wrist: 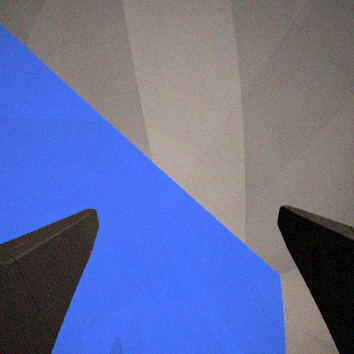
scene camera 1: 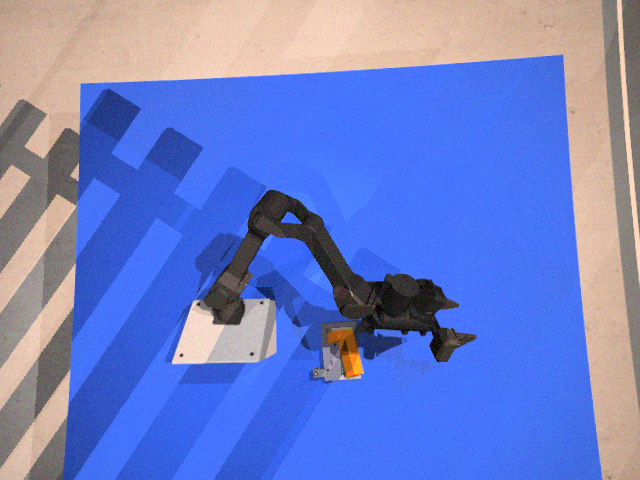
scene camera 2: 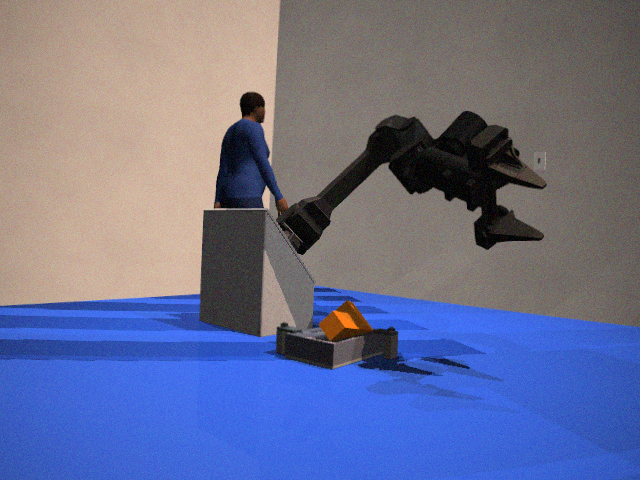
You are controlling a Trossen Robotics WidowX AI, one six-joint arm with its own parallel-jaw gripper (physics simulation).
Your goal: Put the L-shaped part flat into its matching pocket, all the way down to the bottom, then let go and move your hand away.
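Seen in the pictures: gripper, between the fingertips: [wrist: 189,217] [scene camera 1: 467,321] [scene camera 2: 543,213]; arm's base, origin of its link: [scene camera 1: 229,314] [scene camera 2: 271,259].
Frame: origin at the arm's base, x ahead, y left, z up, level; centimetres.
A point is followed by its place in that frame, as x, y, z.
Observation:
The orange L-shaped part [scene camera 1: 351,360] {28.9, -10.6, -5.9} [scene camera 2: 338,324] {30.8, -13.9, -6.9} lies on the grey tray-like fixture [scene camera 1: 325,347] {22.3, -8.0, -9.4} [scene camera 2: 307,348] {26.7, -15.7, -10.9}. In scene camera 2 the part is tilted and stands up above the fixture's walls, not flat in a pocket. In scene camera 1 its long arm lies along the fixture's right side and its short arm near the top end. The pocket's outline and floor are too small or covered to tell. My gripper [scene camera 1: 465,321] {53.5, -0.4, 9.5} [scene camera 2: 543,210] {53.5, -0.4, 9.5} [wrist: 189,217] {53.5, -0.4, 9.5} is open and empty, high above the mat and well to the right of the fixture. The part does not show in the wrist view.
The arm's pale wedge-shaped base block [scene camera 1: 222,338] {0.0, -5.2, 5.2} [scene camera 2: 232,268] {0.7, -10.2, -1.6} stands left of the fixture on the blue mat [scene camera 1: 465,155] {58.2, 41.9, -13.0} [scene camera 2: 206,413] {34.7, -37.8, -13.0} [wrist: 150,225] {70.5, -9.2, -13.0}. A small grey tab [scene camera 1: 318,372] {20.7, -14.0, -9.0} sticks out at the fixture's lower left. A person [scene camera 2: 242,160] in blue stands behind the base block.

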